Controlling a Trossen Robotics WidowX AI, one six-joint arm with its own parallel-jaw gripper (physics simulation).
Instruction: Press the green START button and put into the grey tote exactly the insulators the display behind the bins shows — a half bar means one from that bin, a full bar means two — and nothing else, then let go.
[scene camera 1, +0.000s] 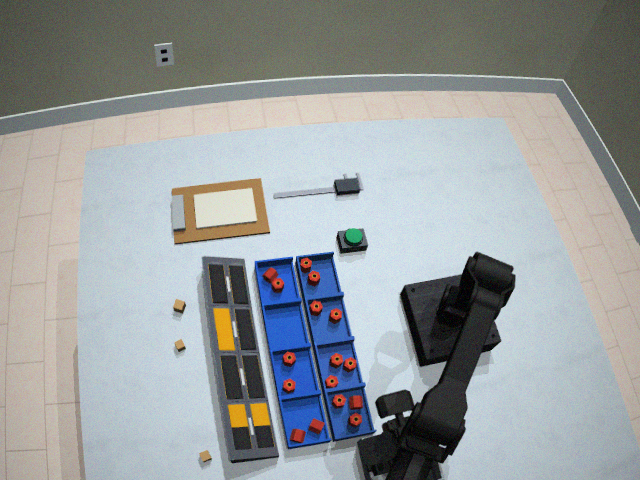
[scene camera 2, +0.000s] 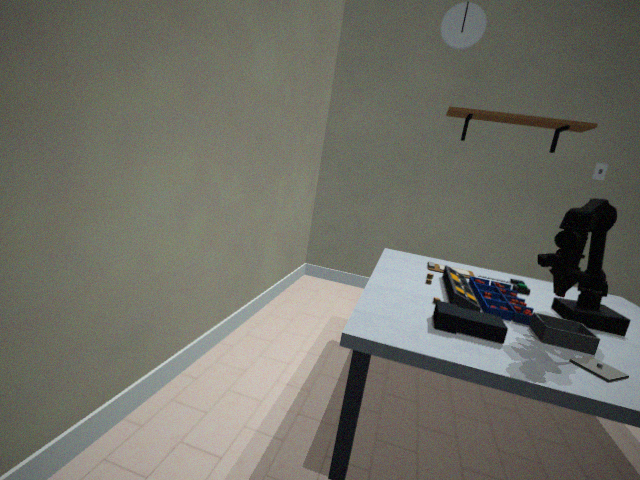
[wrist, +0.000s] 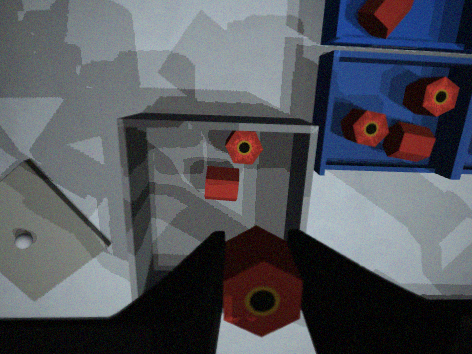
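My gripper (wrist: 256, 241) is shut on a red hexagonal insulator (wrist: 262, 322), above the near part of the grey tote (wrist: 307, 185) (scene camera 2: 566, 338). Two insulators lie in the tote, one upright (wrist: 244, 147) and one on its side (wrist: 222, 184). The green START button (scene camera 1: 353, 236) stands beyond the bins. The display (scene camera 1: 224, 259) shows one full bar (scene camera 1: 223, 328) in its second section's left half, and two half bars (scene camera 1: 237, 415) (scene camera 1: 260, 414) in the bottom section. In the blue bins (scene camera 1: 285, 326) (wrist: 322, 115), the left row's second bin is empty; the others hold red insulators.
A clipboard (scene camera 1: 183, 235) and a caliper (scene camera 1: 346, 186) lie behind the bins. Small tan blocks (scene camera 1: 179, 305) (scene camera 1: 179, 344) (scene camera 1: 205, 455) lie left of the display. A long black box (scene camera 2: 467, 322) stands near the display's end. A beige plate with a knob (wrist: 45, 265) (scene camera 2: 610, 371) lies beside the tote.
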